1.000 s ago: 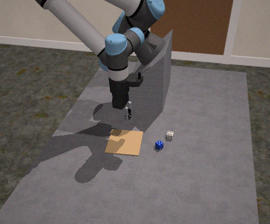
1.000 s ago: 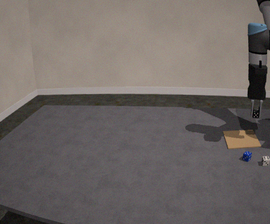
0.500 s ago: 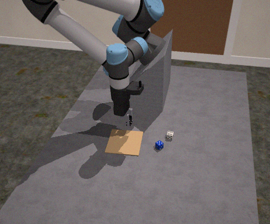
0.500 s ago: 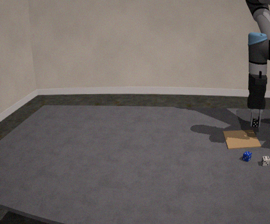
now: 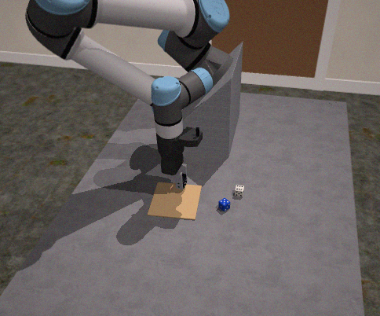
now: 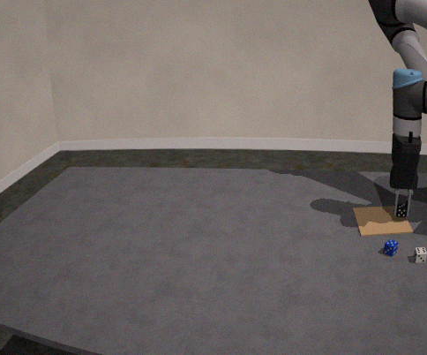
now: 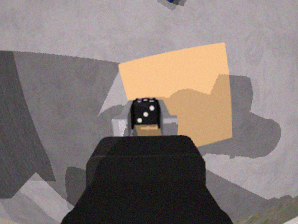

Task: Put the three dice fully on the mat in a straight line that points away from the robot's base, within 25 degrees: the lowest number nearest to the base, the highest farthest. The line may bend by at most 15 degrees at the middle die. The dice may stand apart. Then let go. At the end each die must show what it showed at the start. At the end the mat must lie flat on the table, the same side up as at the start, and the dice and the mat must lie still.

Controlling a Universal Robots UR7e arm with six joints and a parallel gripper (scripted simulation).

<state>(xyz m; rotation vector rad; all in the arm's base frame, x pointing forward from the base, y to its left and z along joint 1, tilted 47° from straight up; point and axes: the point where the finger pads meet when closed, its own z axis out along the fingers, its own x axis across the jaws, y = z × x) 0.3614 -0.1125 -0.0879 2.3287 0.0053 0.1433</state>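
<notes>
My hand is 50 mm short of the tan mat and 40 mm above it. From my hand the other things lie so: white die 170 mm to the left, 30 mm below, 30 mm behind; black die 10 mm below; blue die 140 mm to the left, 40 mm ahead, 30 mm below.
</notes>
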